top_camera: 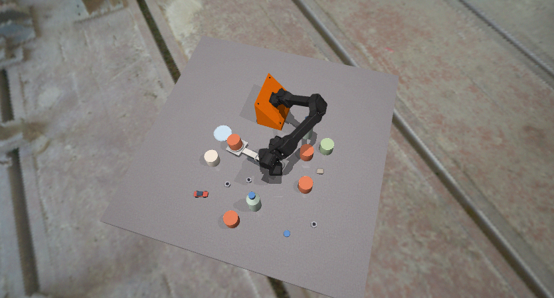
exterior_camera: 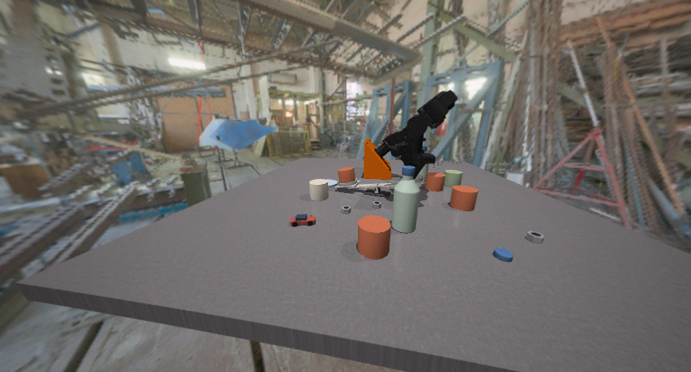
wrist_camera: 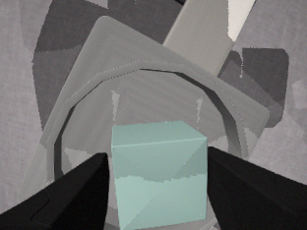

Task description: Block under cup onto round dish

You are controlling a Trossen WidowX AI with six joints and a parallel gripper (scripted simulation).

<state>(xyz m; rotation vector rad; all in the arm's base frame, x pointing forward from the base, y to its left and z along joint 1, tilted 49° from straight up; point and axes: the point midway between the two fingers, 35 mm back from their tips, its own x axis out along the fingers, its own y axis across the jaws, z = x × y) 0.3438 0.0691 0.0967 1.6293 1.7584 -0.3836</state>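
Now: gripper tip 360 mm to the left of the pale blue round dish, 120 mm past it and 80 mm above it. Also, from my gripper tip: green cup: 240 mm to the left, 190 mm behind, 40 mm below; then cream cup: 360 mm to the right, 50 mm ahead, 40 mm below; then blue disc: 300 mm ahead, 140 mm to the left, 70 mm below.
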